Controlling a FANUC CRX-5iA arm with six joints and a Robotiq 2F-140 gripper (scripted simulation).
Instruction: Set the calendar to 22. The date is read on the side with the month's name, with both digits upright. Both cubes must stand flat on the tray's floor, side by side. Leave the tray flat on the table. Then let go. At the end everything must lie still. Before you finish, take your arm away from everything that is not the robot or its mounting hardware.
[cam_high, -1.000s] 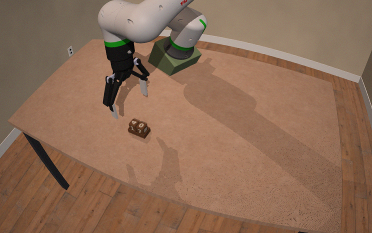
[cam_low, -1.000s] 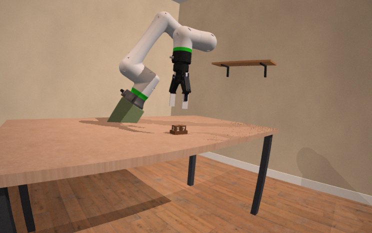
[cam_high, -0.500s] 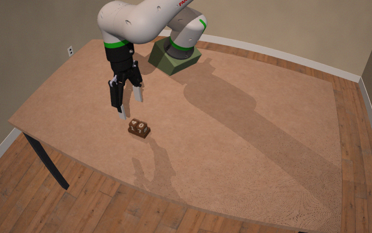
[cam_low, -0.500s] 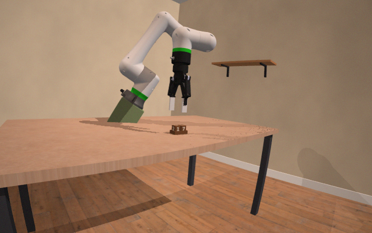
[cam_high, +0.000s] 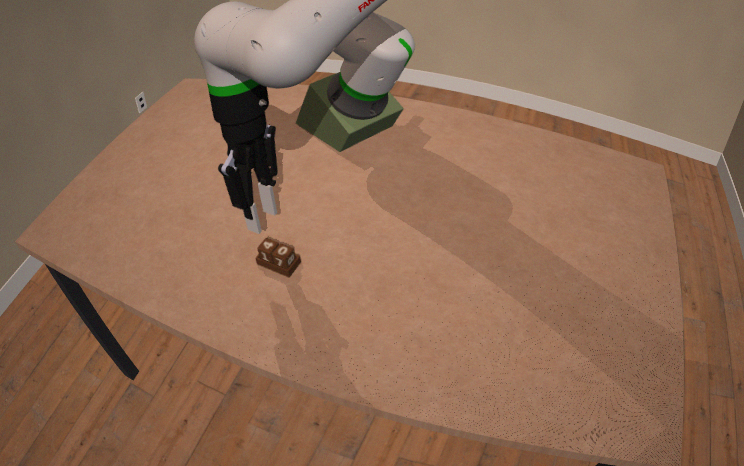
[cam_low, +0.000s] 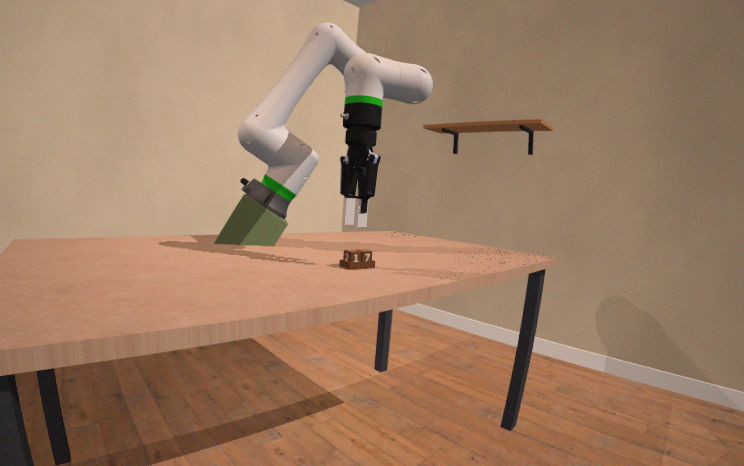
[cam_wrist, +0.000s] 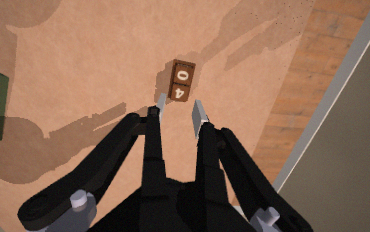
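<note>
Right now the digit cube is 110 mm below my hand, 30 mm to the left of it and 10 mm ahead of it. The rest, counted from my hand: tray 130 mm below, 20 mm to the left.
</note>
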